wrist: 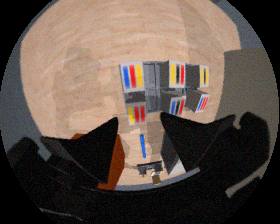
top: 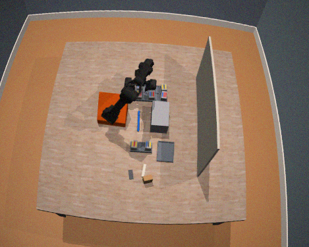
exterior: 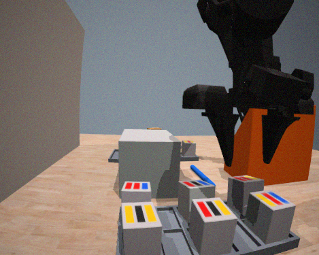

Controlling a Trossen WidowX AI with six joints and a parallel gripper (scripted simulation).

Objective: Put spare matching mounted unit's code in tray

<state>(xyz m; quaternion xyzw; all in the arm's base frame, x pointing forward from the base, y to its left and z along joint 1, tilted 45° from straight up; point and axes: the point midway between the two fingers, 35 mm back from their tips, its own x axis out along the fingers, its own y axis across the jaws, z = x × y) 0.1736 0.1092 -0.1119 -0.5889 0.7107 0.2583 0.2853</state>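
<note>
Now: the grey tray 140 mm ahead of my gripper tip, 370 mm to the right of it and 80 mm below it. From my gripper tip the other things lie so: grey box: 120 mm ahead, 160 mm to the right, 30 mm below; rack: 340 mm to the right, 70 mm below; blue pen: 10 mm behind, 170 mm to the right, 70 mm below.
</note>
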